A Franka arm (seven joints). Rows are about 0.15 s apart.
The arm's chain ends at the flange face. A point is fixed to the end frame.
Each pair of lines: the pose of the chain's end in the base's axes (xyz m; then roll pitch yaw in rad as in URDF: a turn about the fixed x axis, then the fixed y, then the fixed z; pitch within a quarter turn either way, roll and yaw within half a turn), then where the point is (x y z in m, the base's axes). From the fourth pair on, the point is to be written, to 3 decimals.
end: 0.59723 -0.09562 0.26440 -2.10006 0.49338 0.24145
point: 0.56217 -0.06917 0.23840
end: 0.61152 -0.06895 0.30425 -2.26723 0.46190 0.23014
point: 0.57680 -0.04874 0.27276
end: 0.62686 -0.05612 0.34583 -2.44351 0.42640 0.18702
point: 0.59388 -0.04206 0.30950
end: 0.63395 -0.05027 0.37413 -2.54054 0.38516 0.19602
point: 0.603 -0.041 0.335
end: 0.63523 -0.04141 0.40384 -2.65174 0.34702 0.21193
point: 0.606 -0.037 0.362
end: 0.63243 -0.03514 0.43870 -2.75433 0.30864 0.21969
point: 0.605 -0.036 0.395
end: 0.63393 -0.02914 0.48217 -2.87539 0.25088 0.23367
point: 0.611 -0.036 0.437
